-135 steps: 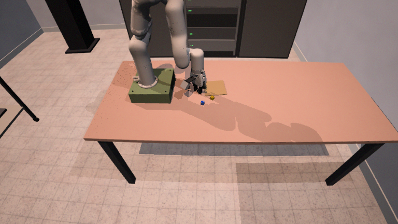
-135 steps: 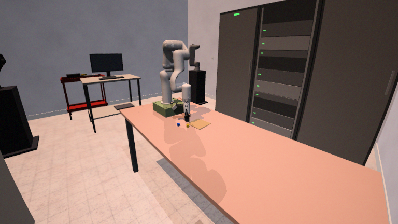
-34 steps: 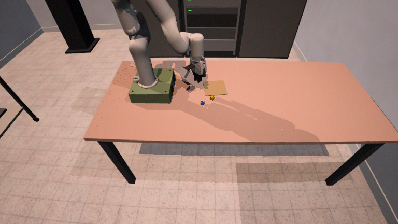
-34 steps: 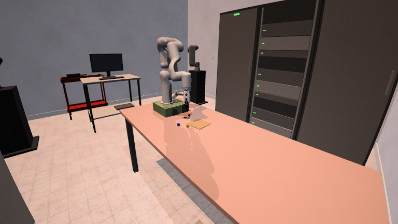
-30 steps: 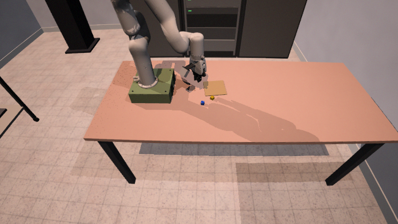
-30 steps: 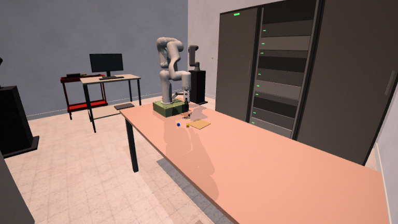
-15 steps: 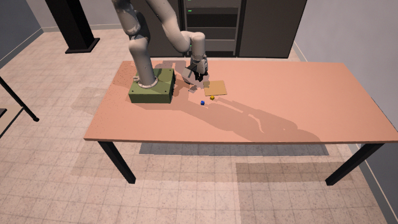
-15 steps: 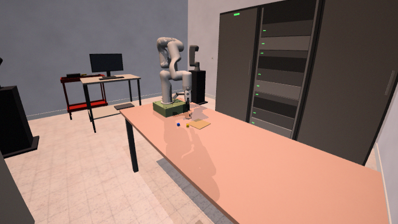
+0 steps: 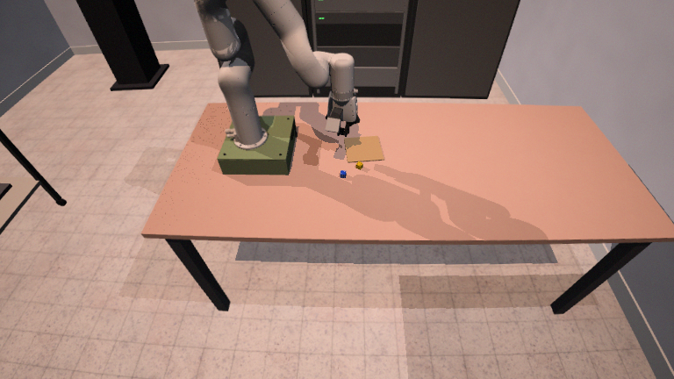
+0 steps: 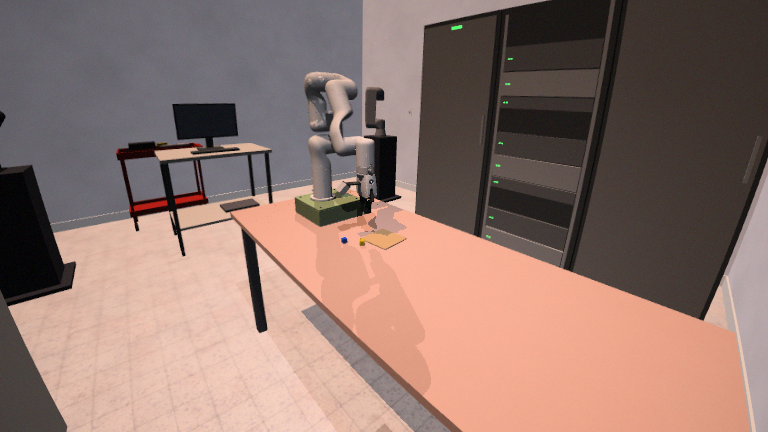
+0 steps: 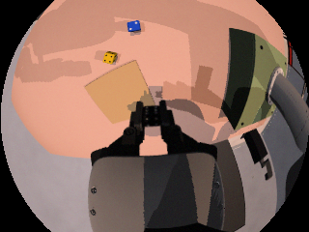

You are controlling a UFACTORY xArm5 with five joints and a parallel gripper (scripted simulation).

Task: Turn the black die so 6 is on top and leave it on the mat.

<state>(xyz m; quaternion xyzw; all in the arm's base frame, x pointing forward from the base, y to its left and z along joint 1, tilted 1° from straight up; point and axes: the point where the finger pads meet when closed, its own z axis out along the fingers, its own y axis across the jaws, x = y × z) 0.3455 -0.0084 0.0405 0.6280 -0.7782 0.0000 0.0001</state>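
Now: the tan mat 80 mm ahead of my hand, 30 mm to the left of it and 120 mm below it. Round my hand: blue die 120 mm to the right, 110 mm below; yellow die 60 mm ahead, 70 mm to the right, 110 mm below; black die 10 mm below.
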